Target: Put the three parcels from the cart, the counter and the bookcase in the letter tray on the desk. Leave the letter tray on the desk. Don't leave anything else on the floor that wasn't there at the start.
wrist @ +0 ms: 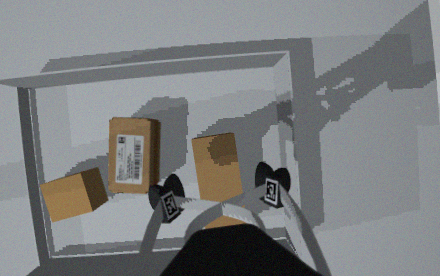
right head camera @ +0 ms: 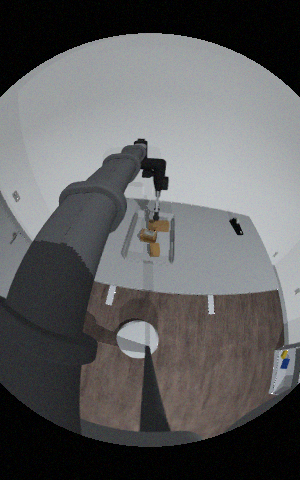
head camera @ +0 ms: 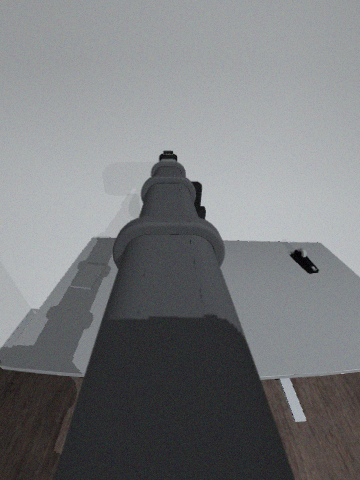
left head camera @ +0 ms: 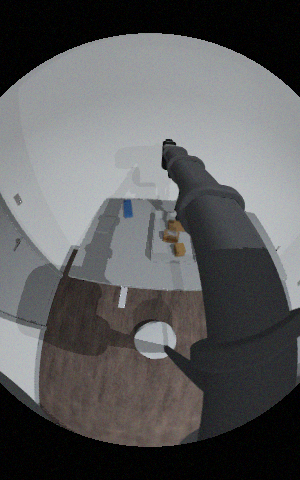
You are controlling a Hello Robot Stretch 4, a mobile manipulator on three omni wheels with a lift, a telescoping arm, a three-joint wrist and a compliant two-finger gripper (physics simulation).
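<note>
Three brown cardboard parcels lie apart in the light letter tray on the grey desk. The parcel with the white label is in the middle. A plain parcel lies at the tray's left end in the wrist view. Another plain parcel lies towards the right end, partly hidden by the gripper. My gripper is open and empty, above this parcel, with its fingertips wide apart. The head camera's view of the tray is blocked by the arm.
A black stapler-like object lies on the desk's right side. A blue item lies at its back left. A white round object stands before the desk. A white container with yellow and blue things is at the right.
</note>
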